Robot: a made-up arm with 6 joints.
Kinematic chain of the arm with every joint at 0, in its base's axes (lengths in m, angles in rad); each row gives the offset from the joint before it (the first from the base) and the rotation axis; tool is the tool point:
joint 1: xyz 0 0 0.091 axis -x
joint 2: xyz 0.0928 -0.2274 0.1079 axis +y
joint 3: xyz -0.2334 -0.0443 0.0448 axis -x
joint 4: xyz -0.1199 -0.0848 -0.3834 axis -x
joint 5: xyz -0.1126 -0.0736 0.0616 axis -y
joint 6: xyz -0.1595 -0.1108 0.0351 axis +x
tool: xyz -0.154 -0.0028 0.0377
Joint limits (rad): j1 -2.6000..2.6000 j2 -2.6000..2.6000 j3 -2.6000..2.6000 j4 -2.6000..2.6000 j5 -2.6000..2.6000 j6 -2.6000..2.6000
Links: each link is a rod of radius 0.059 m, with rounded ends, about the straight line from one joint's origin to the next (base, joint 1, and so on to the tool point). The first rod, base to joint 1, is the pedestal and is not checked.
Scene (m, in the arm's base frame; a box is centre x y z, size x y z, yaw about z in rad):
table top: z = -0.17
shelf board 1: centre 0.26 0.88 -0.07 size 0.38 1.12 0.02 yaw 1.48
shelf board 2: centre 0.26 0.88 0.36 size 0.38 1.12 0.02 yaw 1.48
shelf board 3: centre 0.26 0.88 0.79 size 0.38 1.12 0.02 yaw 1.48
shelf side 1: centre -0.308 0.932 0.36 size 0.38 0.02 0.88 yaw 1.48
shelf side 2: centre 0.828 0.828 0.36 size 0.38 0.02 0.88 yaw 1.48
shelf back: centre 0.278 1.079 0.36 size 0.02 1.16 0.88 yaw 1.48
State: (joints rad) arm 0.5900 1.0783 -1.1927 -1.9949 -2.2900 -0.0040
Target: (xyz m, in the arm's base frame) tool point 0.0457 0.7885 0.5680
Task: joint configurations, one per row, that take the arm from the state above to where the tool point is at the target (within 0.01 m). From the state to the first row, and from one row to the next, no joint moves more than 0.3 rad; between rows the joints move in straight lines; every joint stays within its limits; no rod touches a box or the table.
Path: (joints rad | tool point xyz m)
1: 0.4356 1.0004 -1.4080 -2.1063 -2.0599 0.1386 | -0.3096 0.4116 0.0678
2: 0.2812 0.9226 -1.6234 -2.2177 -1.8297 0.2811 | -0.2246 0.5444 0.2103
3: 0.1268 0.8447 -1.8387 -2.3291 -1.5996 0.4237 | -0.1320 0.5942 0.4467
4: -0.0276 0.7668 -2.0540 -2.4405 -1.3694 0.5662 | -0.0562 0.5074 0.7280
5: 0.2624 0.7733 -2.1810 -2.4794 -1.2503 0.3459 | -0.0022 0.6534 0.6655
6: 0.5524 0.7797 -2.3080 -2.5183 -1.1312 0.1257 | 0.0457 0.7885 0.5680

